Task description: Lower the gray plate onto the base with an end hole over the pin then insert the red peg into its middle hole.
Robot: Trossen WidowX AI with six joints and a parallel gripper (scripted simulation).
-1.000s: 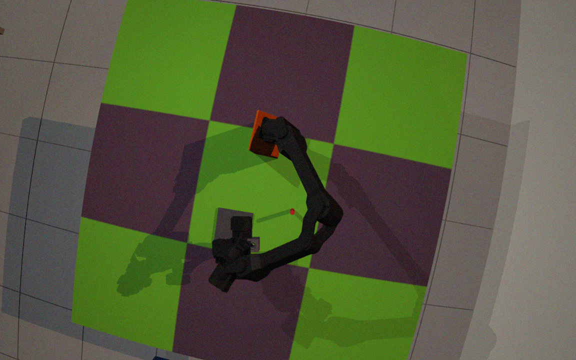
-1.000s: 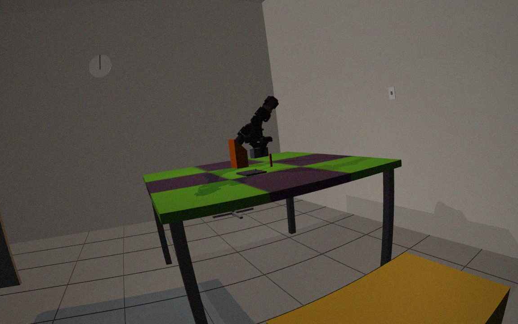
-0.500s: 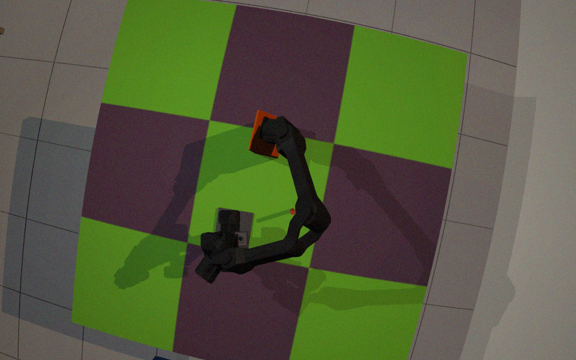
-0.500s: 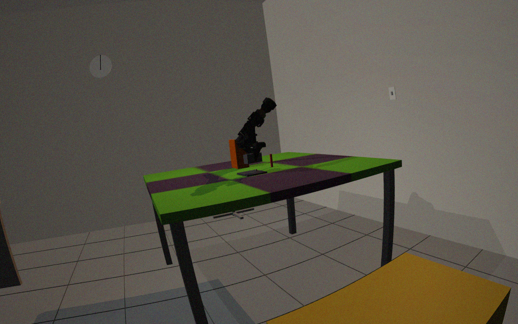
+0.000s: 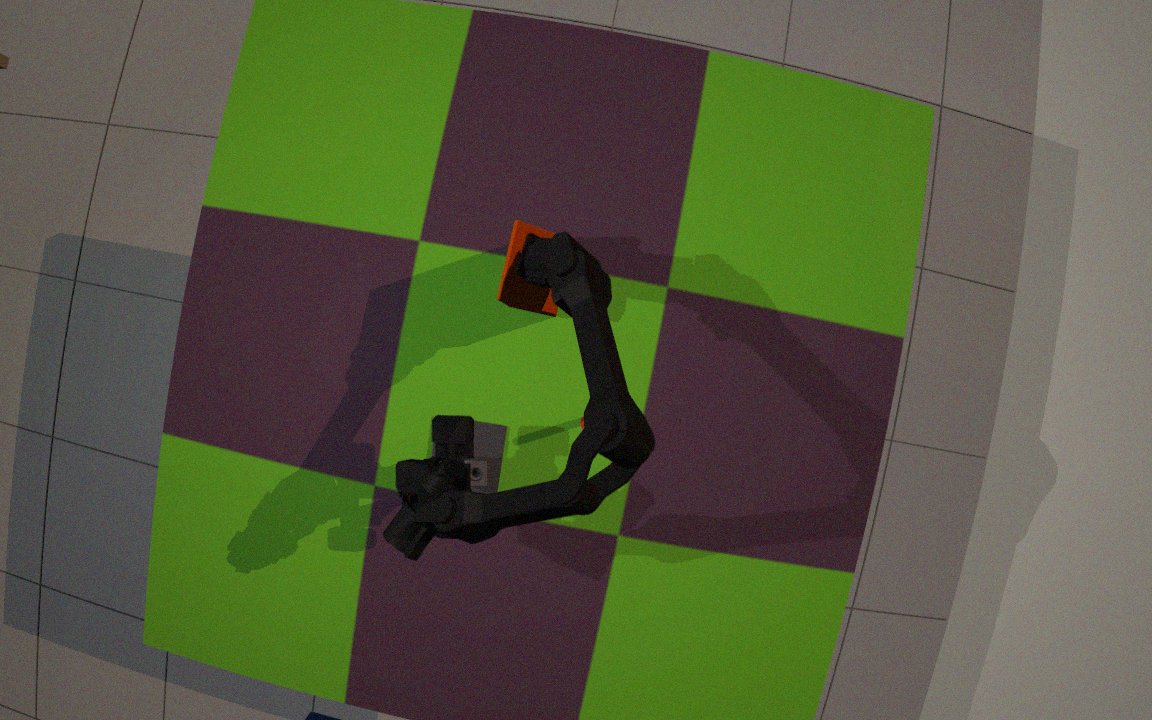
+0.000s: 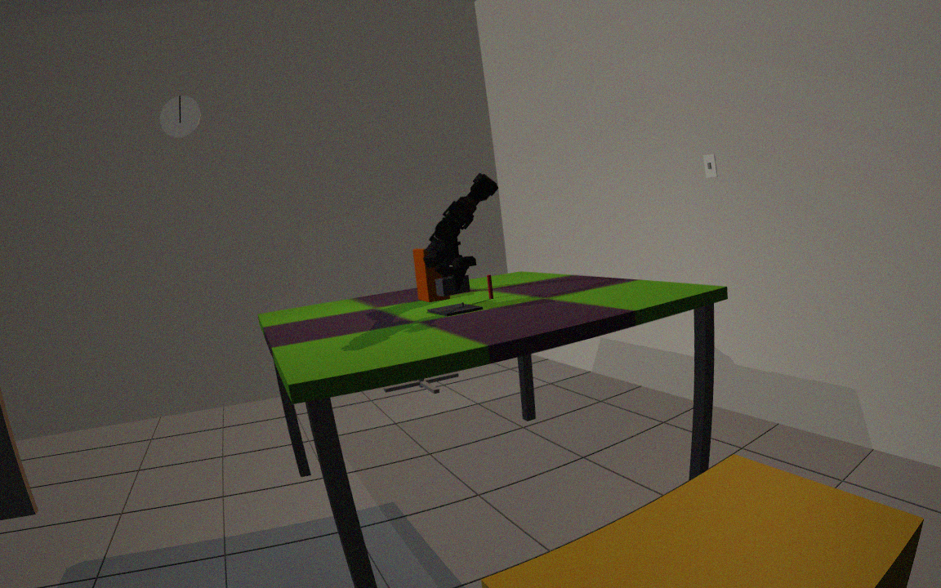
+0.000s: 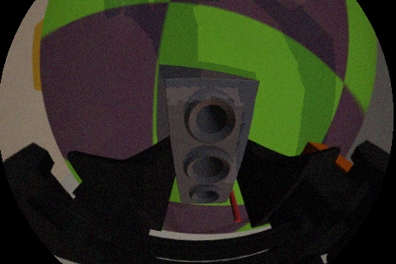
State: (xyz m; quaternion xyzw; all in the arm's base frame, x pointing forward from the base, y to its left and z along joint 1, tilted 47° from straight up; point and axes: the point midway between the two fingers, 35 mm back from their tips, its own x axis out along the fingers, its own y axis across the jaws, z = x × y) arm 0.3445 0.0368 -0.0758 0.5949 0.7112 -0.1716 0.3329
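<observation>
Right now the dark square base is 10 mm behind my gripper tip, 10 mm to the left of it and 50 mm below it. From my gripper tip the other things lie so: plate (30 mm above); red peg (130 mm behind, 170 mm to the left, 20 mm below).
</observation>
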